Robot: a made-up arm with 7 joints.
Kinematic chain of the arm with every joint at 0, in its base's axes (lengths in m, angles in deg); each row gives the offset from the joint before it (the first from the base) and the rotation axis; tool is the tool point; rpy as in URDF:
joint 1: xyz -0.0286 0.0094 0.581 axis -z
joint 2: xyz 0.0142 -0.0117 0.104 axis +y
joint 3: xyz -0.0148 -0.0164 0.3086 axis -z
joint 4: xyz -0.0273 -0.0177 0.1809 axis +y
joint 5: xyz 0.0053 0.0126 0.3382 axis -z
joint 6: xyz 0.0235 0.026 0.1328 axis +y
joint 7: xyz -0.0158 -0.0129 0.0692 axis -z
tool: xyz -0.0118 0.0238 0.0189 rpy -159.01 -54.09 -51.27
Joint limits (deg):
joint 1: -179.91..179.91
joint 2: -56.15..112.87
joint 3: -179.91..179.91
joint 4: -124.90..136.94
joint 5: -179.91..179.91
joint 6: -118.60..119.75
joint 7: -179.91..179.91
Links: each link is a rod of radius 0.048 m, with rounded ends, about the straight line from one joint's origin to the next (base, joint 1, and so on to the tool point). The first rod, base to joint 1, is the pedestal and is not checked.
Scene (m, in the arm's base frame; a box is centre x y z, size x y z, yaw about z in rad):
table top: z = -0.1
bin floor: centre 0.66 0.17 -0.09 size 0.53 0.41 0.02 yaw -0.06
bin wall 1: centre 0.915 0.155 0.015 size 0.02 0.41 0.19 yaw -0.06
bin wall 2: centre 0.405 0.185 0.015 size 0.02 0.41 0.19 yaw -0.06
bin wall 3: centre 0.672 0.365 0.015 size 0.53 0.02 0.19 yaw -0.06
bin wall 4: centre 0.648 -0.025 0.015 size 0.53 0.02 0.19 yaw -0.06
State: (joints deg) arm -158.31 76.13 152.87 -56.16 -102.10 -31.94 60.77
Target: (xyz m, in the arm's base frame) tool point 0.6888 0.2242 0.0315
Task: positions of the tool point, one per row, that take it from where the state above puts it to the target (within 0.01 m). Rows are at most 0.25 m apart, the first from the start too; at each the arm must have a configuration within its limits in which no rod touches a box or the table.
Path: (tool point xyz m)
1: -0.8451 0.3391 0.4461
2: -0.7194 0.5344 0.4191
3: -0.5474 0.6877 0.3934
4: -0.3425 0.7882 0.3690
5: -0.1200 0.8293 0.3462
6: 0.1027 0.8086 0.3247
7: 0.3090 0.7286 0.3048
8: 0.4834 0.5966 0.2866
9: 0.6131 0.4238 0.2701
10: 0.6888 0.2242 0.2555
11: 0.7013 0.2273 0.1796
12: 0.7013 0.2271 0.1041
13: 0.6888 0.2241 0.0315

